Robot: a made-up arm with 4 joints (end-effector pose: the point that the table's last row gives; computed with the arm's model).
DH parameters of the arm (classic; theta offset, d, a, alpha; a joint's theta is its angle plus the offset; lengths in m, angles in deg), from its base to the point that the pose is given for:
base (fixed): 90 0.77 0.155 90
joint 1: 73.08 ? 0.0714 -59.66
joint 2: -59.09 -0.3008 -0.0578 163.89
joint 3: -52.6 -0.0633 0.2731 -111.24
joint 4: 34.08 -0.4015 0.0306 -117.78
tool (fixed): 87.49 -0.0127 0 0
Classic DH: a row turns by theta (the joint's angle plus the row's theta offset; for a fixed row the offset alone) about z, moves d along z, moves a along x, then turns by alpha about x.
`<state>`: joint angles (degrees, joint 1 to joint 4).
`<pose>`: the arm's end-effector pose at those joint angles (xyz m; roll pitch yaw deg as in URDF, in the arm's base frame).
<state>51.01 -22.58 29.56 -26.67</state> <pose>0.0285 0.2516 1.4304 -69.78 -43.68 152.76</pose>
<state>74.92 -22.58 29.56 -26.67</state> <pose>0.0285 -0.0244 1.4129 -103.84 -49.96 177.98</pose>
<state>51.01 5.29 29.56 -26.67</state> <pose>-0.1434 0.1908 1.3408 -96.69 -31.61 155.80</pose>
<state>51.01 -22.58 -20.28 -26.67</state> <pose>-0.2960 0.1418 1.2211 -111.79 -11.77 160.63</pose>
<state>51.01 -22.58 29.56 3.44</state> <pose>0.0316 0.2350 1.4300 -95.79 -57.63 151.81</pose>
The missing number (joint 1, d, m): 0.2704
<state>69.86 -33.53 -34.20 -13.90</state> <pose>-0.3071 -0.0256 1.1624 -145.18 -16.87 171.47</pose>
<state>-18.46 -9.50 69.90 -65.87</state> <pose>0.2281 0.8083 0.7888 39.48 1.38 126.41</pose>
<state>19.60 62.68 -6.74 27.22</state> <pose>-0.3175 0.3787 0.5963 173.50 26.95 158.42</pose>
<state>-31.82 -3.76 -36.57 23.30</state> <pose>-0.3923 0.3295 0.7539 -98.89 9.88 179.10</pose>
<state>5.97 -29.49 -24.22 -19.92</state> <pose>-0.2812 0.4686 1.1228 -73.12 -0.13 157.88</pose>
